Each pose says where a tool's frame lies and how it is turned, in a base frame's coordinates. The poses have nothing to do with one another.
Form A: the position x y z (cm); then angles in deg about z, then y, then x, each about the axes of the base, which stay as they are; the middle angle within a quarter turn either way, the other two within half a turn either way.
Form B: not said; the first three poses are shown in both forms.
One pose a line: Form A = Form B
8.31 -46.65 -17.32 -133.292 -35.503 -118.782 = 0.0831 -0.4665 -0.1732 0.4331 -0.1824 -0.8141 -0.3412
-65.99 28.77 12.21 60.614 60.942 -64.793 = -0.6599 0.2877 0.1221 0.7654 -0.1826 0.6027 0.1327
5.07 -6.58 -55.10 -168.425 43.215 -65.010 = 0.0507 -0.0658 -0.5510 0.1178 0.3594 0.4657 0.8000
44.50 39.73 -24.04 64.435 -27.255 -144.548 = 0.4450 0.3973 -0.2404 0.1307 -0.8214 0.4328 0.3476
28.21 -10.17 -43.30 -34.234 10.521 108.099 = 0.2821 -0.1017 -0.4330 0.5806 0.7546 0.2887 -0.1011
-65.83 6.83 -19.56 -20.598 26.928 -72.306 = -0.6583 0.0683 -0.1956 0.7480 -0.5981 0.0824 -0.2755
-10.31 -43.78 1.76 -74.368 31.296 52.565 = -0.1031 -0.4378 0.0176 0.7600 0.1935 0.4504 -0.4267
